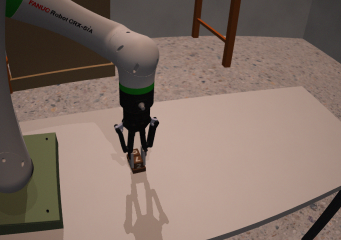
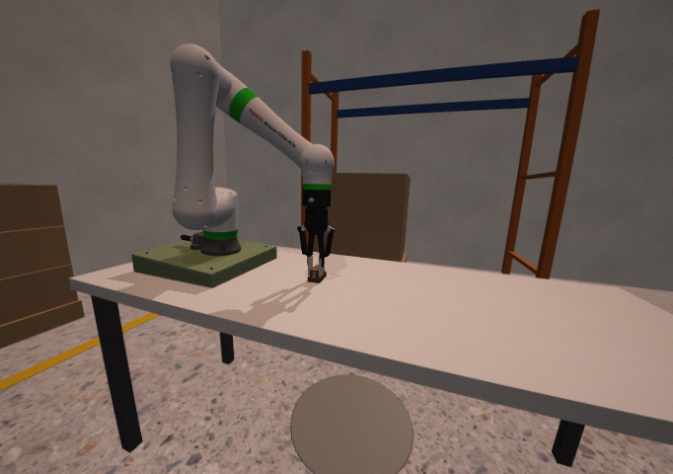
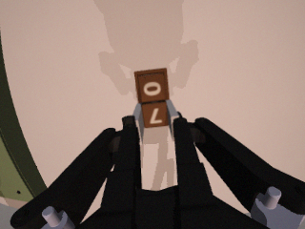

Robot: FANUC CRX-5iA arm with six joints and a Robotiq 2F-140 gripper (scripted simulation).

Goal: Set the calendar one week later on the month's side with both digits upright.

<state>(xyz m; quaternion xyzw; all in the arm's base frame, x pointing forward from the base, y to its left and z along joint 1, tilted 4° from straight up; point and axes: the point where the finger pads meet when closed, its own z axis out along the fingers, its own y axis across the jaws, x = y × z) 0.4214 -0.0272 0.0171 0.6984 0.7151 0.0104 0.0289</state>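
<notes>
The brown tray lies 2 cm to the left of my hand and 4 cm below it.
</notes>
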